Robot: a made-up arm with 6 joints.
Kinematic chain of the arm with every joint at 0, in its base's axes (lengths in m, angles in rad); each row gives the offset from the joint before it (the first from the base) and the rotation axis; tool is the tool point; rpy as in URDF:
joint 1: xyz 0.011 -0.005 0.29 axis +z
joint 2: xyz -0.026 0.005 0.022 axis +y
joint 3: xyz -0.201 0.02 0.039 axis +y
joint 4: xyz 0.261 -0.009 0.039 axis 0.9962 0 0.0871
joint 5: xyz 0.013 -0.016 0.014 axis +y
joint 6: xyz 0.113 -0.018 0.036 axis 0.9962 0 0.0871
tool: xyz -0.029 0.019 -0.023 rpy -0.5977 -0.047 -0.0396
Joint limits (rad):
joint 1: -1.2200..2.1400
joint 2: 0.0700..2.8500
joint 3: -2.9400..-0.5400
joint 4: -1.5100..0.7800
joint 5: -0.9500..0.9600
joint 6: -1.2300..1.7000
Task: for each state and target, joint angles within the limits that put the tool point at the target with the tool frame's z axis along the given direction. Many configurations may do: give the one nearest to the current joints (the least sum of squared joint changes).
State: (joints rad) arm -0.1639 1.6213 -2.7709 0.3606 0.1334 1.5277
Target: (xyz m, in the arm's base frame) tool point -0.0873 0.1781 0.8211 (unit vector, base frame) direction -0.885 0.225 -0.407
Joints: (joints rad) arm -0.9263 1.2918 -2.9400 -0.2905 -0.5486 1.4788
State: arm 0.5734 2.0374 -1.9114 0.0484 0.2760 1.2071
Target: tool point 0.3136 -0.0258 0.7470 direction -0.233 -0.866 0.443
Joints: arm -0.0374 1.6107 -2.0391 0.2859 -0.0160 1.3796
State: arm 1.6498 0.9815 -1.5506 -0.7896 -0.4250 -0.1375
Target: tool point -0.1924 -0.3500 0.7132 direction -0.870 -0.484 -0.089
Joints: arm 1.0695 0.2633 -2.2239 -0.4742 0.2592 0.4882
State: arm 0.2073 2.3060 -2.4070 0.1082 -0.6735 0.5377
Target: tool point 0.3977 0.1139 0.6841 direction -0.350 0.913 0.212
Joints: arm 0.2586 2.1789 -2.6556 -0.6719 -0.0391 -0.0623
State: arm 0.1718 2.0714 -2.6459 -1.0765 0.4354 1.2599
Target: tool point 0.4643 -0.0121 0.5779 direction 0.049 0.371 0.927
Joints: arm -0.1172 2.0194 -2.0936 -1.0480 0.1252 1.2515
